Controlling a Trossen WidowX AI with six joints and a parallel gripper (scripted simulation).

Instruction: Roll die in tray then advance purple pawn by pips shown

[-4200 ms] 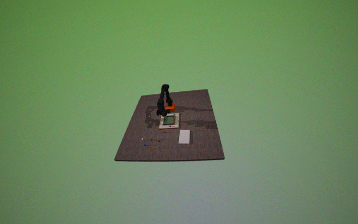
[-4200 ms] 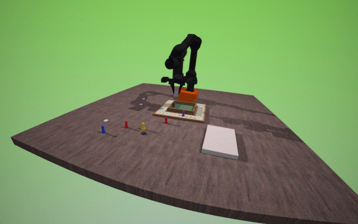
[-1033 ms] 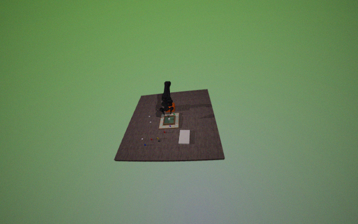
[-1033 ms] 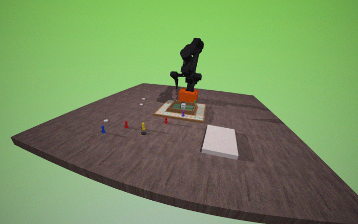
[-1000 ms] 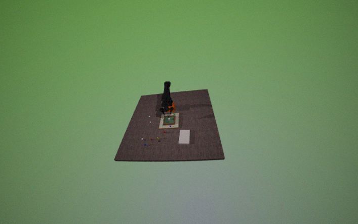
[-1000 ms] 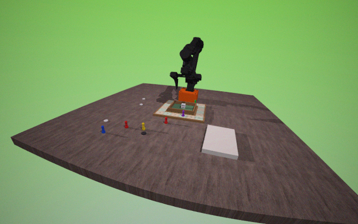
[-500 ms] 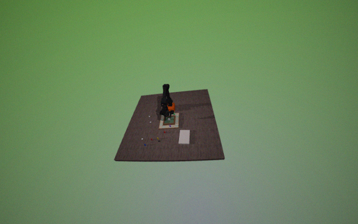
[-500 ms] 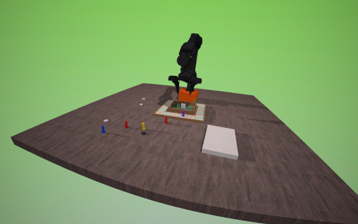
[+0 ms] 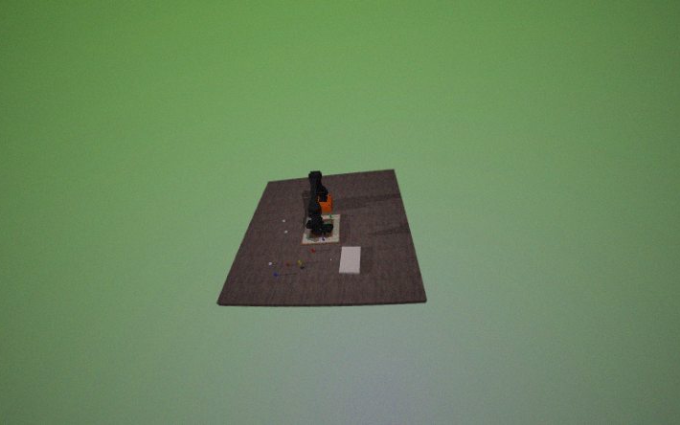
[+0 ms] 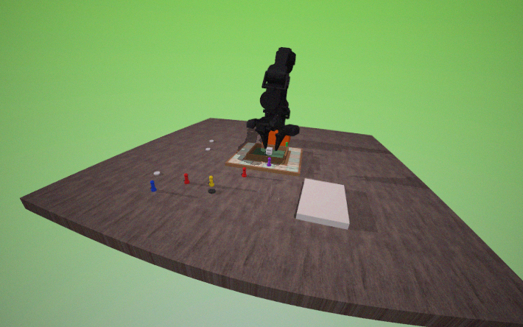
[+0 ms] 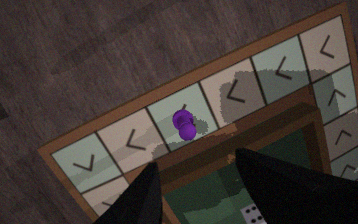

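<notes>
My gripper tip is now 50 mm above the purple pawn. From my gripper tip the other things lie so: green pawn: 220 mm behind, 30 mm to the left, 50 mm below; then tray: 110 mm behind, 30 mm to the right, 70 mm below; then die: 120 mm behind, 30 mm to the right, 50 mm below.
</notes>
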